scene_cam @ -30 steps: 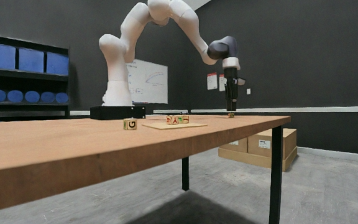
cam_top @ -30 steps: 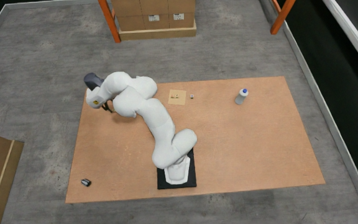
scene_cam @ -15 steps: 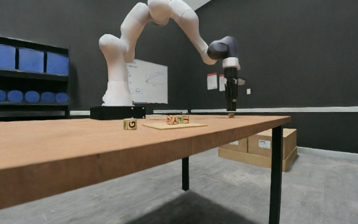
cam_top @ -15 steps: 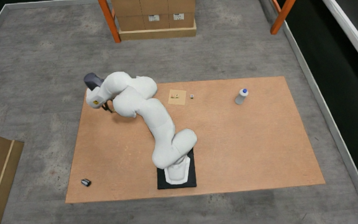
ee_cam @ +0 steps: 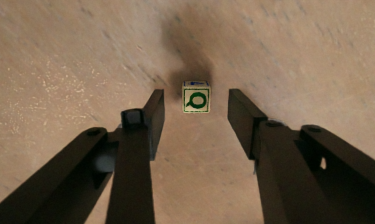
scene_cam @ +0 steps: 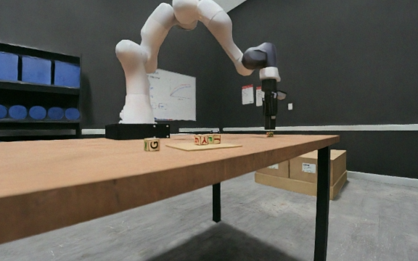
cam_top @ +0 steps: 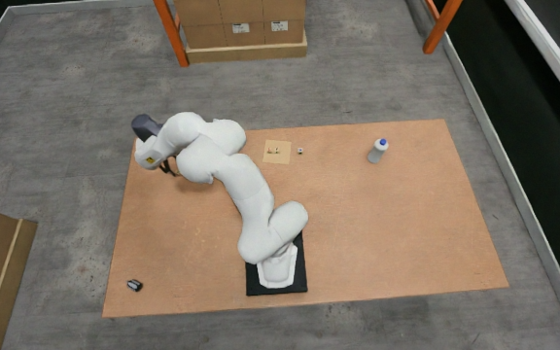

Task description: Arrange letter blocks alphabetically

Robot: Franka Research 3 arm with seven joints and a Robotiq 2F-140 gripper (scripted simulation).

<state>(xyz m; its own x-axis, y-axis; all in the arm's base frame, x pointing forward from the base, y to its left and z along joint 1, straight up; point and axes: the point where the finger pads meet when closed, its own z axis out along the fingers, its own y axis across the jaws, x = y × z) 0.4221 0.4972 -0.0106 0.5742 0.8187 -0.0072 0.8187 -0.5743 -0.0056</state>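
Right now the block is 50 mm below my hand. Also, from my hand: pale yellow mat 510 mm to the right, 110 mm ahead, 60 mm below; white bottle 1030 mm to the right, 60 mm ahead, 20 mm above; black object 550 mm behind, 130 mm to the left, 50 mm below.
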